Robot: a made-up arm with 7 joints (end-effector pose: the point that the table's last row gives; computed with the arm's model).
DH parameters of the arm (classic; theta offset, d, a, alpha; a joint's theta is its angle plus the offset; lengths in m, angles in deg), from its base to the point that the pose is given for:
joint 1: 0 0.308 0 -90
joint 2: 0 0 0 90
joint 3: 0 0.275 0.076 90
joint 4: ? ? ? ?
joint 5: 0 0.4 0 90
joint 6: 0 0 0.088 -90
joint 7: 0 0.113 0 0
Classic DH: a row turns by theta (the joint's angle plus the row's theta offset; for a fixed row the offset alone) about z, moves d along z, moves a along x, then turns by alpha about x.
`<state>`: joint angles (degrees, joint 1 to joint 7).
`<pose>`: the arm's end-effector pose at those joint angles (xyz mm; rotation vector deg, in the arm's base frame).
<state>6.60 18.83 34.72 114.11 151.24 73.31 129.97</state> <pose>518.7 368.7 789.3 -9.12 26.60 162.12</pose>
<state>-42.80 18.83 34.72 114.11 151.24 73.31 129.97</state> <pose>617.5 -153.9 789.3 2.33 23.04 113.63</pose>
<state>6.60 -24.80 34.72 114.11 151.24 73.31 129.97</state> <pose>35.8 312.8 1041.1 -65.45 9.26 144.08</pose>
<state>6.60 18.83 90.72 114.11 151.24 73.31 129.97</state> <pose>105.4 495.6 924.4 12.48 4.18 -143.32</pose>
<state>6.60 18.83 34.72 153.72 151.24 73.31 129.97</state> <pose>346.6 163.7 1040.9 -41.18 -13.90 145.89</pose>
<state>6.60 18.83 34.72 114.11 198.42 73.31 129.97</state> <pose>560.4 317.4 783.0 38.83 -22.20 169.08</pose>
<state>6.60 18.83 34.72 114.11 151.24 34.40 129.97</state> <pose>566.6 370.3 706.8 31.08 60.31 144.72</pose>
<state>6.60 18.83 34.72 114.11 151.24 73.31 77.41</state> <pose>518.7 368.7 789.3 -16.28 16.16 110.52</pose>
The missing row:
joint 4: 0 0 0.091 90
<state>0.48 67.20 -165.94 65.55 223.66 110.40 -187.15</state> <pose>25.5 -43.9 930.5 -39.57 53.02 14.07</pose>
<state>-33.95 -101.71 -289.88 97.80 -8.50 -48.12 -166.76</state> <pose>-237.3 679.2 324.8 -89.79 -30.00 4.60</pose>
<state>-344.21 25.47 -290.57 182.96 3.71 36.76 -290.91</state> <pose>334.1 49.9 1048.5 -44.22 16.29 -13.54</pose>
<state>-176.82 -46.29 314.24 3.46 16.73 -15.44 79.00</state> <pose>-286.9 226.7 308.7 -129.73 -40.06 62.44</pose>
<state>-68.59 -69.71 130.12 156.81 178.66 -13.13 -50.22</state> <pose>-62.5 766.6 384.8 -94.45 -1.43 -10.21</pose>
